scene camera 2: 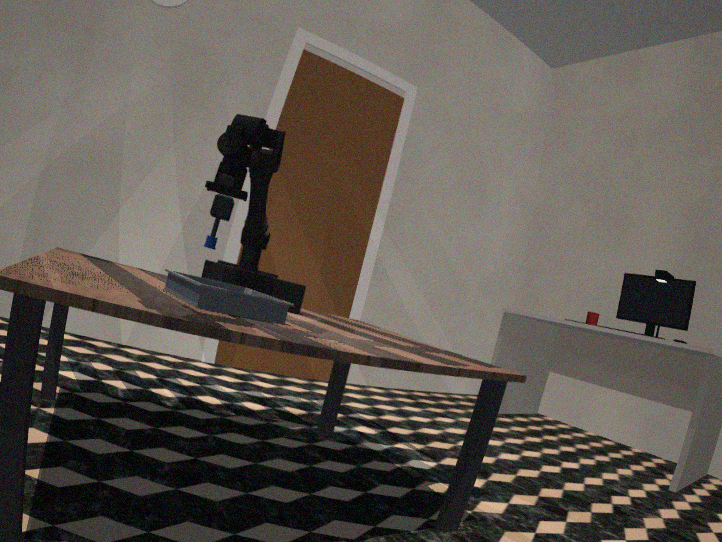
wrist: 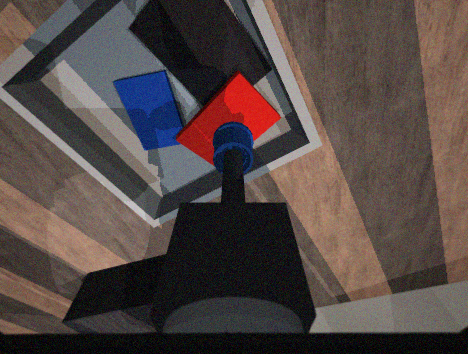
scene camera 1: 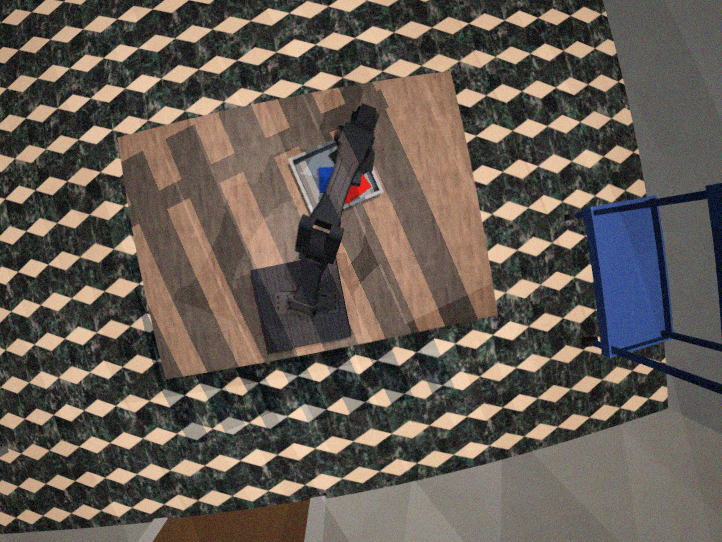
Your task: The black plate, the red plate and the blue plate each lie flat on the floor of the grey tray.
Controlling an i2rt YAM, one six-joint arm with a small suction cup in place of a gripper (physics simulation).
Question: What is my suction cup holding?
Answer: Nothing.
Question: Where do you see a grey tray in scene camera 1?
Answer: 305, 165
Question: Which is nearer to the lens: the blue plate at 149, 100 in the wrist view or the grey tray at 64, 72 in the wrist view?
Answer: The blue plate.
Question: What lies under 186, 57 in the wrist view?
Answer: A black plate.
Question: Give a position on my suction cup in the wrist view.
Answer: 231, 133
